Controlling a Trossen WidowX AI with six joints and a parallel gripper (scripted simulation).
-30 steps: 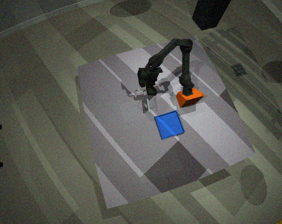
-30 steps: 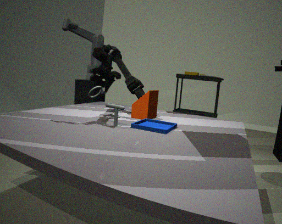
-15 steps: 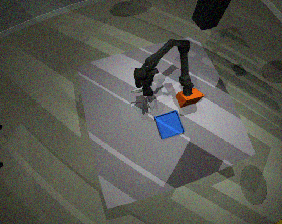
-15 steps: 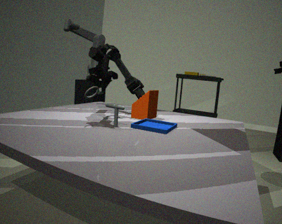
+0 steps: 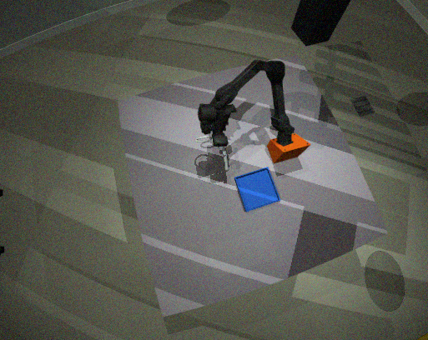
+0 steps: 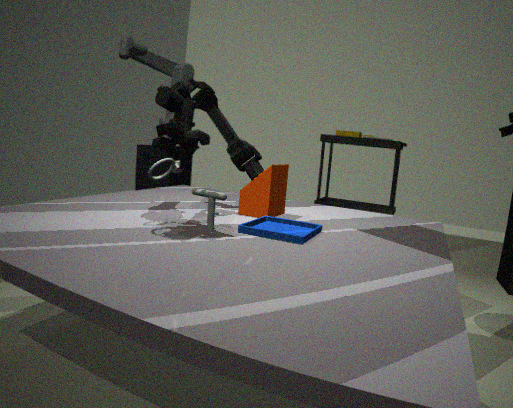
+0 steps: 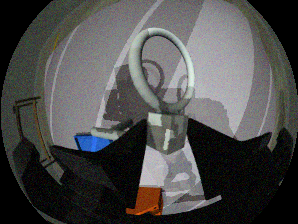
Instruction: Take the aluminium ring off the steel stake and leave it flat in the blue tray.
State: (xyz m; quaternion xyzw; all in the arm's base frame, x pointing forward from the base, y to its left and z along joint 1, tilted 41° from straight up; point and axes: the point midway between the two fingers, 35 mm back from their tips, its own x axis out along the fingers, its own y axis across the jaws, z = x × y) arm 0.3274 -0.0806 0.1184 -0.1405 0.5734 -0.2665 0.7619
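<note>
My gripper tip is 4 cm short of the aluminium ring and 1 cm to the left of it. Round my gripper tip: blue tray: 29 cm to the left, 15 cm below, 13 cm behind.
</note>
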